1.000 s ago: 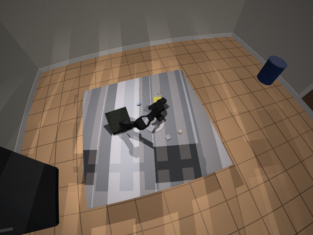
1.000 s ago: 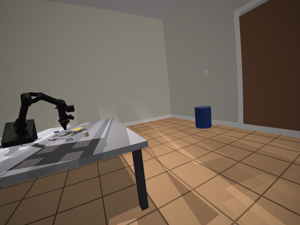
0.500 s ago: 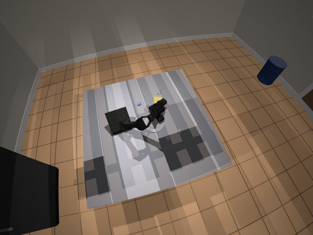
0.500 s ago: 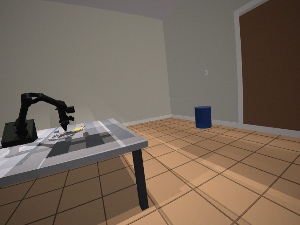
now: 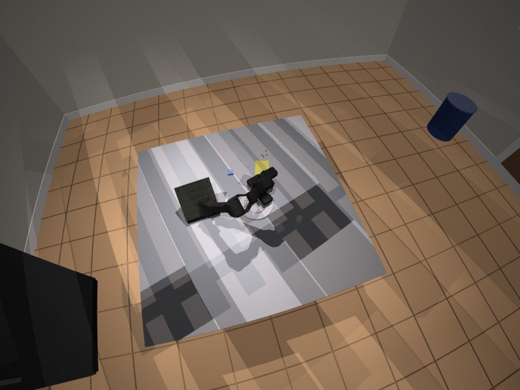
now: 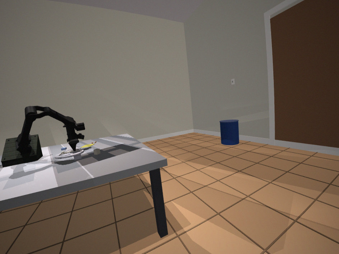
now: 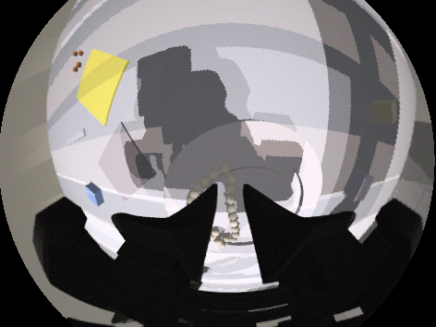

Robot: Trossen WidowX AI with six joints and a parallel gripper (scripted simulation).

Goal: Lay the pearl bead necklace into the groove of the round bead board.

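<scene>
The round bead board lies 3 cm to the right of my gripper tip, 3 cm behind it and 1 cm below it. Round my gripper tip: yellow pad: 22 cm to the left, 10 cm ahead, 2 cm below; then grey card: 15 cm to the left, 2 cm below, 2 cm behind; then white block: 22 cm to the right, 3 cm ahead.
</scene>
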